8 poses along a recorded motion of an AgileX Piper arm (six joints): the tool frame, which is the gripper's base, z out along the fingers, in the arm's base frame.
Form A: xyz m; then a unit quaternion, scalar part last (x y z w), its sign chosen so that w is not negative.
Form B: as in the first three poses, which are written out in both.
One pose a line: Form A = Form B
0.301, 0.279, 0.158, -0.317, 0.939, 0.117, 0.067 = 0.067, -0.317, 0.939, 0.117, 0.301, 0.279, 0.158
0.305, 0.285, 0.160, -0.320, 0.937, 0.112, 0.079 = 0.079, -0.320, 0.937, 0.112, 0.305, 0.285, 0.160
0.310, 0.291, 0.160, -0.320, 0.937, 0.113, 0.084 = 0.084, -0.320, 0.937, 0.113, 0.310, 0.291, 0.160
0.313, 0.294, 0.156, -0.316, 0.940, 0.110, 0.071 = 0.071, -0.316, 0.940, 0.110, 0.313, 0.294, 0.156
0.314, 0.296, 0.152, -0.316, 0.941, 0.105, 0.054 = 0.054, -0.316, 0.941, 0.105, 0.314, 0.296, 0.152
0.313, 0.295, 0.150, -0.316, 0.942, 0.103, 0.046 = 0.046, -0.316, 0.942, 0.103, 0.313, 0.295, 0.150
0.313, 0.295, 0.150, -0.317, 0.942, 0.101, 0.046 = 0.046, -0.317, 0.942, 0.101, 0.313, 0.295, 0.150
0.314, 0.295, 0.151, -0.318, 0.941, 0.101, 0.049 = 0.049, -0.318, 0.941, 0.101, 0.314, 0.295, 0.151
